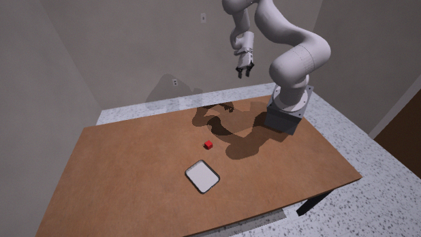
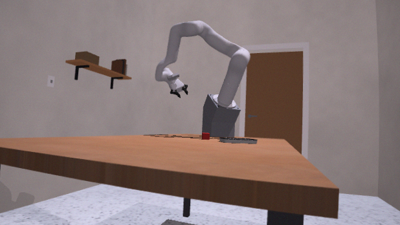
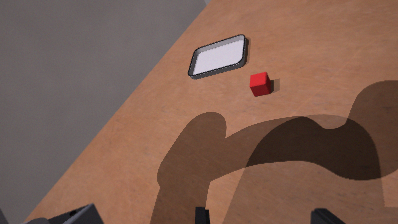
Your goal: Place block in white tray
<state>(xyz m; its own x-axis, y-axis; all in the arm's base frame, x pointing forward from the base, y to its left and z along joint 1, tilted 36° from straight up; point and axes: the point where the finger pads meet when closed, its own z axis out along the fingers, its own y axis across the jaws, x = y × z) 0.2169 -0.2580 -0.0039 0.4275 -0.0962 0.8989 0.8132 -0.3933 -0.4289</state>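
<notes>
My gripper is now 370 mm to the right of the red block, 290 mm above it and 250 mm short of it. The rest, counted from my hand: white tray: 570 mm to the left, 300 mm below, 280 mm ahead.
</notes>
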